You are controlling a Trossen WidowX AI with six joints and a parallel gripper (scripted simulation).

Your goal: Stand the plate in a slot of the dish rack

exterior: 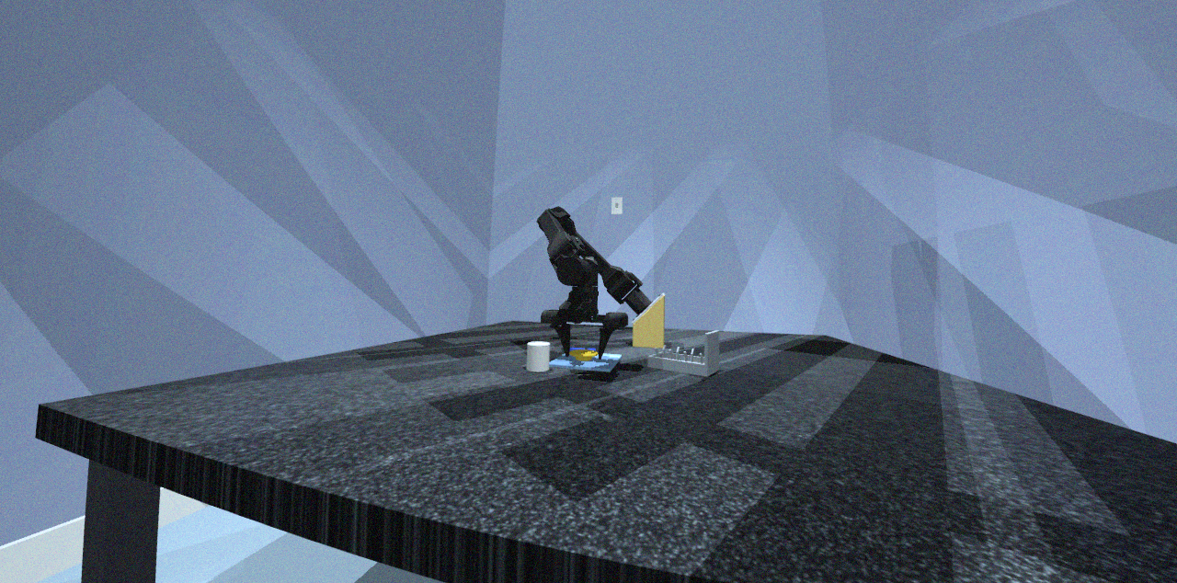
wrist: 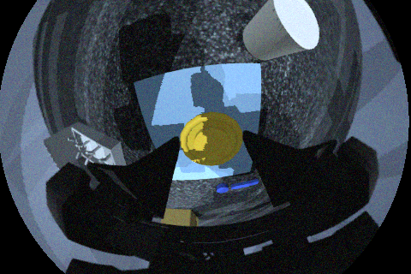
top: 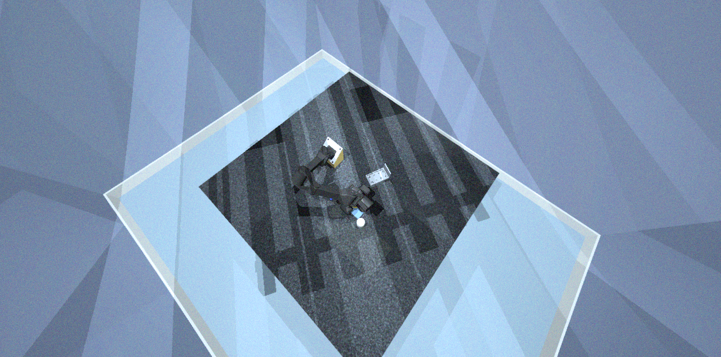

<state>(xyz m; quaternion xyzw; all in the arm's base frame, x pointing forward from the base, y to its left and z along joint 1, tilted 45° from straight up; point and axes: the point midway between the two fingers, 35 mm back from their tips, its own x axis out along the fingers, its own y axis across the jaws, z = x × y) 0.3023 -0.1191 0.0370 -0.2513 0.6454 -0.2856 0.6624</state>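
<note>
Right now the light blue mat is 1 cm to the left of my gripper tip and 1 cm below it. Also, from my gripper tip: yellow plate: 1 cm above; grey dish rack: 1 cm behind, 21 cm to the left, 1 cm above; white cup: 10 cm ahead, 7 cm to the right, 2 cm above.
</note>
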